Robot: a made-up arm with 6 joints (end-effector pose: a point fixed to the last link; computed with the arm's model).
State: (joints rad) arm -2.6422 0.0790 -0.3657 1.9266 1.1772 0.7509
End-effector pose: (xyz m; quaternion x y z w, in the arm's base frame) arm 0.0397 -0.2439 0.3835 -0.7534 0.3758 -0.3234 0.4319
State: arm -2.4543 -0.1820 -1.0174 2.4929 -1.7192 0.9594
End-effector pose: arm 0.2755 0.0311 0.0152 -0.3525 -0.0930 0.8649 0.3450
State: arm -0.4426 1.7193 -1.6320 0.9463 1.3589 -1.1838
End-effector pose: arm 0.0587 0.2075 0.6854 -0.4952 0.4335 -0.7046 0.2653
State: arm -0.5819 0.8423 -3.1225 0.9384 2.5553 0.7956
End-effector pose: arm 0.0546 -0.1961 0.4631 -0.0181 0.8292 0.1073 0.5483
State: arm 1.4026 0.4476 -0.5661 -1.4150 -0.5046 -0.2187
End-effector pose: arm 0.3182 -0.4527 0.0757 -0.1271 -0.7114 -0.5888 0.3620
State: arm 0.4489 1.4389 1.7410 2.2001 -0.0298 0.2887
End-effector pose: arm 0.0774 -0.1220 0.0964 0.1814 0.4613 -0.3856 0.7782
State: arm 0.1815 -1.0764 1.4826 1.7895 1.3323 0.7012
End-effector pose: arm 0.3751 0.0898 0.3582 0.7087 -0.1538 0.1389 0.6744
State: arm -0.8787 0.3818 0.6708 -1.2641 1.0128 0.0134
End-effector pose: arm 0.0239 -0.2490 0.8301 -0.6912 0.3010 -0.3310 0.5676
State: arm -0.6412 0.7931 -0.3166 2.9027 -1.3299 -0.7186
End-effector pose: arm -0.1126 0.0722 0.4670 -0.5528 0.0534 -0.8134 0.1728
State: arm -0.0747 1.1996 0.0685 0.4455 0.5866 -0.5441
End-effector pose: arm 0.3746 -0.4165 0.7242 -0.5379 0.6646 -0.0291 0.5178
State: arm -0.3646 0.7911 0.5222 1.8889 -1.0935 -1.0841
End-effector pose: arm 0.1580 -0.1867 0.8433 -0.8781 0.1224 -0.1577 0.4347
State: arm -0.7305 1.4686 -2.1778 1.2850 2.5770 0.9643
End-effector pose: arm 0.2307 -0.2731 0.4986 -0.3098 0.8534 0.3902 0.1535
